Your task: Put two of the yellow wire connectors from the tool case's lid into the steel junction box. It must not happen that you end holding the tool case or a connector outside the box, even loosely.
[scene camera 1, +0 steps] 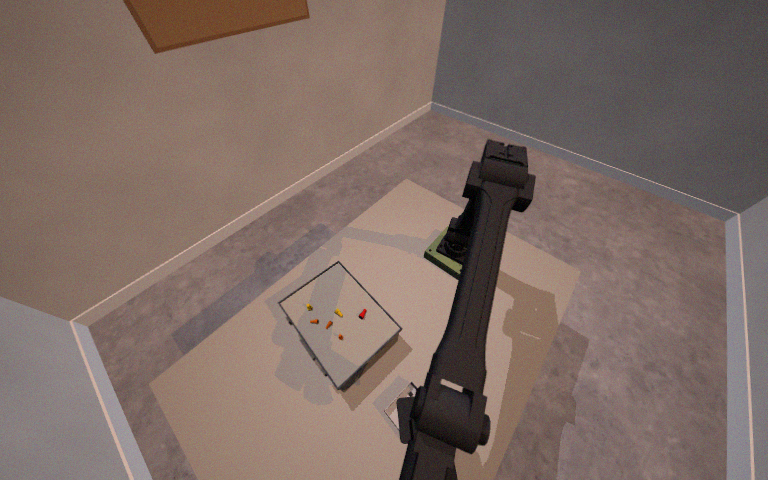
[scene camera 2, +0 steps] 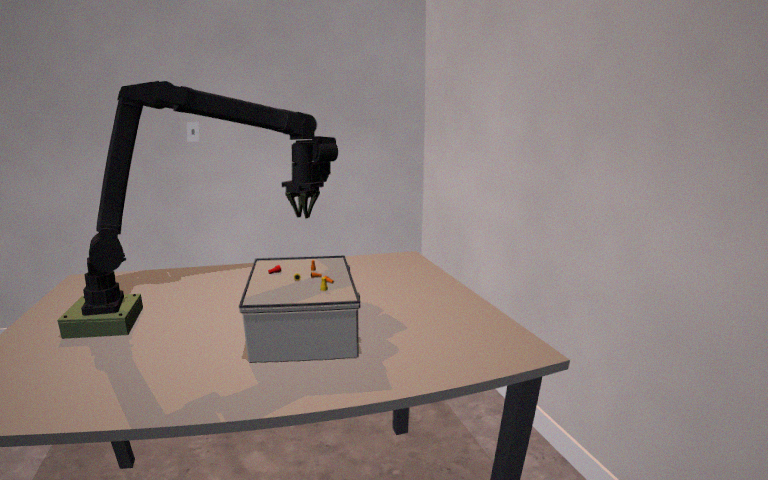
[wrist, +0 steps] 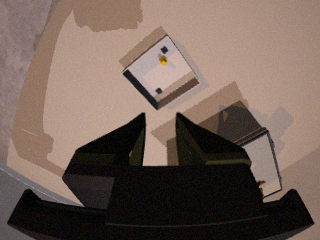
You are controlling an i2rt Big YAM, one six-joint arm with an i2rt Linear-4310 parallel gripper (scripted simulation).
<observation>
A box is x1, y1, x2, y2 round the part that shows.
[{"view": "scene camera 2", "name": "my gripper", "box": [282, 162, 323, 218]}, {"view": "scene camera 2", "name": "grey tool case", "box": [239, 255, 360, 362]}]
</observation>
